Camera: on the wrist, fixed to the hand. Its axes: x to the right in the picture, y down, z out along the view.
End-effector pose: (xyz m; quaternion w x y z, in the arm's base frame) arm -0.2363 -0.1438 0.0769 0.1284 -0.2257 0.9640 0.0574
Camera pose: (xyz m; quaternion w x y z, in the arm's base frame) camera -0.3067 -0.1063 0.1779 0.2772 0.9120 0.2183 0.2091
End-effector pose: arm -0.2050 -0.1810 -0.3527 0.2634 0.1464 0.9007 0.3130
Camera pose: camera -0.2725 -0.1716 -0.2436 0.0262 0.9573 -0.1827 0.2227
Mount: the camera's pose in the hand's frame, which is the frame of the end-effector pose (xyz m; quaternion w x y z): 0.0175 0.0704 -0.1063 0.0522 -0.0094 -0.3387 0.9394
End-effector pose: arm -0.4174 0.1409 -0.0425 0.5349 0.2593 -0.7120 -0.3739
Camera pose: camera -0.3188 0.1416 0.0402 0.1404 -0.7869 -0.4584 0.3884
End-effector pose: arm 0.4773 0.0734 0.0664 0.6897 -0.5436 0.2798 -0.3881
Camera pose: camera 0.4172 0.0097 -0.0279 0.4902 0.0965 0.2953 0.8144
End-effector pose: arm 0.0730 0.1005 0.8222 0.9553 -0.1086 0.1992 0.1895
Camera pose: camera 0.0232 0.1397 0.7102 0.0617 -0.2367 0.2129 -0.9460
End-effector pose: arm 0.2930 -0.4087 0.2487 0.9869 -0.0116 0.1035 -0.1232
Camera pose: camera 0.3045 -0.3445 0.1378 0.2022 0.0456 -0.3168 0.9256
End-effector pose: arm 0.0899 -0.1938 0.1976 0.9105 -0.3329 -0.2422 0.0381
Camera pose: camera 0.1613 -0.1977 0.0906 0.0734 0.2406 0.0087 -0.9678
